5 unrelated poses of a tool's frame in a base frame.
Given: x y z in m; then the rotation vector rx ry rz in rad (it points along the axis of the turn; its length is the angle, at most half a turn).
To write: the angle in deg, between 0 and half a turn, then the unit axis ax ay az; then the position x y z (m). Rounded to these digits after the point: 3 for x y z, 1 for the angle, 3 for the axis.
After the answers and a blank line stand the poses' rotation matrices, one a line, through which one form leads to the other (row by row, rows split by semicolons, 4 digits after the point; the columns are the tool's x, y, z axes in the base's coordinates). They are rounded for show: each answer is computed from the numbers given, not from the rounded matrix.
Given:
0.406, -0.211, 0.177, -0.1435, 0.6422, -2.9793
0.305, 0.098, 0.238, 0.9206, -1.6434, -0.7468
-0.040, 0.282, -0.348, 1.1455, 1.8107, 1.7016
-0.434, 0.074, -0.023, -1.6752, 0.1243, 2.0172
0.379, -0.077, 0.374, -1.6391, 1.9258, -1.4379
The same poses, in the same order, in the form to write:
174.8, -0.047, 0.210, -0.976, 0.406, -0.211, 0.177
116.1, 0.454, -0.811, -0.369, 0.305, 0.098, 0.238
156.8, 0.419, 0.662, 0.622, -0.040, 0.282, -0.348
150.4, -0.638, 0.047, 0.768, -0.434, 0.074, -0.023
166.7, -0.563, 0.662, -0.494, 0.379, -0.077, 0.374

-0.9915 0.0685 0.1107; -0.1080 -0.9075 -0.4060; 0.0726 -0.4145 0.9072
-0.1427 -0.1996 -0.9694; -0.8615 0.5072 0.0224; 0.4872 0.8384 -0.2443
-0.5826 0.2863 0.7607; 0.7770 -0.0785 0.6246; 0.2386 0.9549 -0.1767
-0.1082 -0.4360 -0.8934; 0.3230 -0.8653 0.3832; -0.9402 -0.2472 0.2344
-0.3467 -0.6221 0.7020; -0.8498 -0.1084 -0.5158; 0.3970 -0.7754 -0.4911

